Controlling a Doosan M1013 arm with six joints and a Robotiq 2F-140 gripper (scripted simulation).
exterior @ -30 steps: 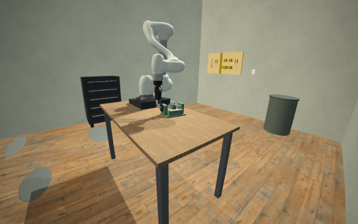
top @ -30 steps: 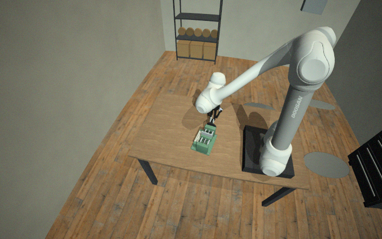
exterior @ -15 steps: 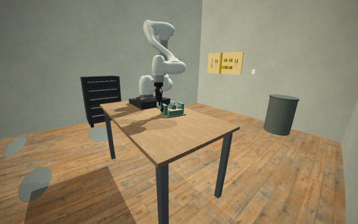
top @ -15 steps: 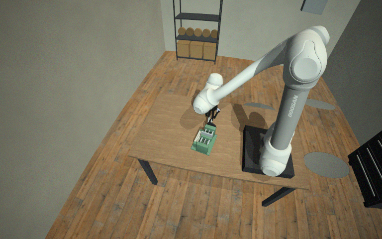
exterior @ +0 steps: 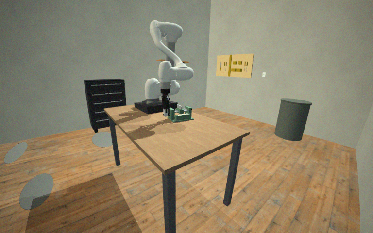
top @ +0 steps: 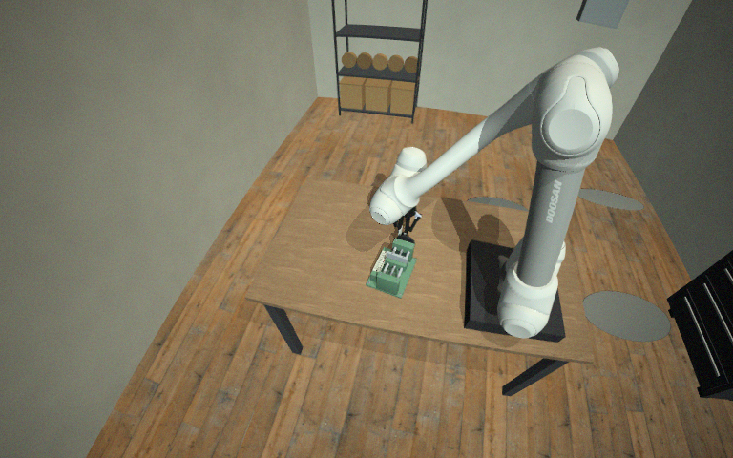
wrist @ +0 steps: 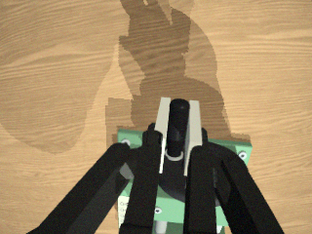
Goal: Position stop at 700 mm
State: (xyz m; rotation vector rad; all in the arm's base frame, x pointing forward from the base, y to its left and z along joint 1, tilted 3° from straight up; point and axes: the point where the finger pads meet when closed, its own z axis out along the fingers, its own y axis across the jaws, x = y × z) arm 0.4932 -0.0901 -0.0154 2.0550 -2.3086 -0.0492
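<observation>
Now: hand 140 mm to the right of the green stop fixture and 10 mm below it. The rest, counted from my hand: black crank handle (20 mm below).
</observation>
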